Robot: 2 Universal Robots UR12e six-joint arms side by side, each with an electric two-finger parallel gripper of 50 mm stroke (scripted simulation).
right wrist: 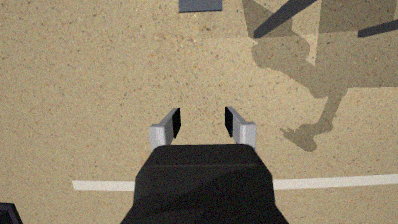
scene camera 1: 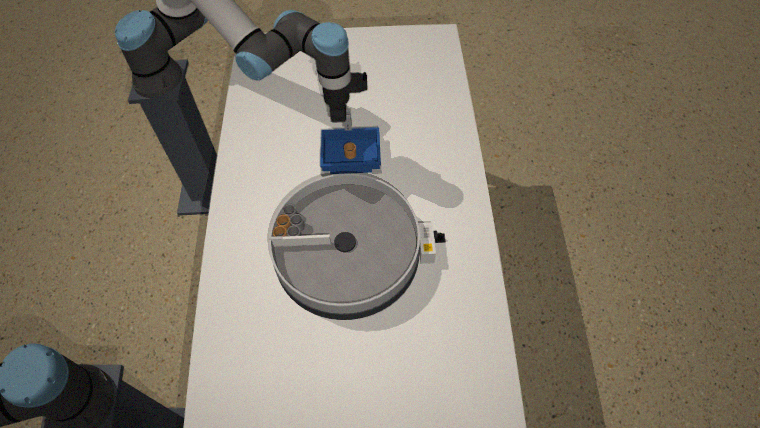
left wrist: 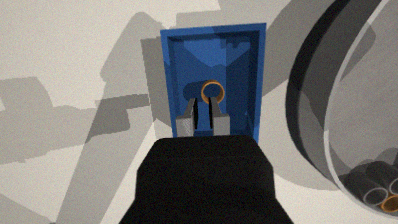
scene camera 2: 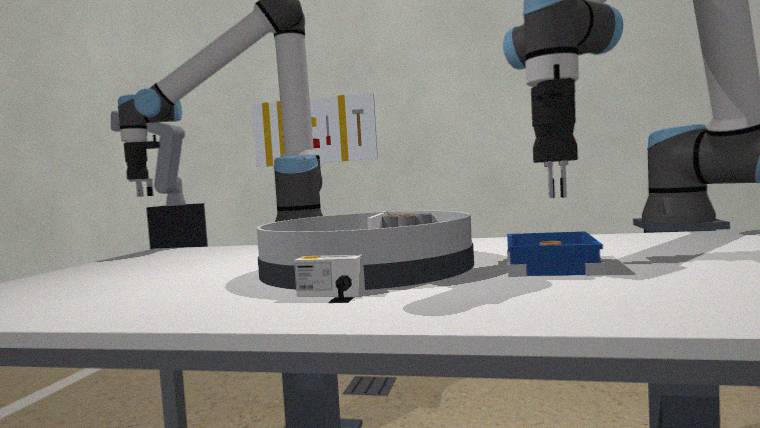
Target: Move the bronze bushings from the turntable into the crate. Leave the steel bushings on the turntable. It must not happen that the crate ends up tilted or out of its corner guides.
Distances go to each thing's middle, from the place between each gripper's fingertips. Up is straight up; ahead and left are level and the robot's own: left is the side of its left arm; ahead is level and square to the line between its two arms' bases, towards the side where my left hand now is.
Scene:
My left gripper (scene camera 2: 557, 197) is now 20 mm to the left of the blue crate (scene camera 2: 541, 260) and 120 mm above it.

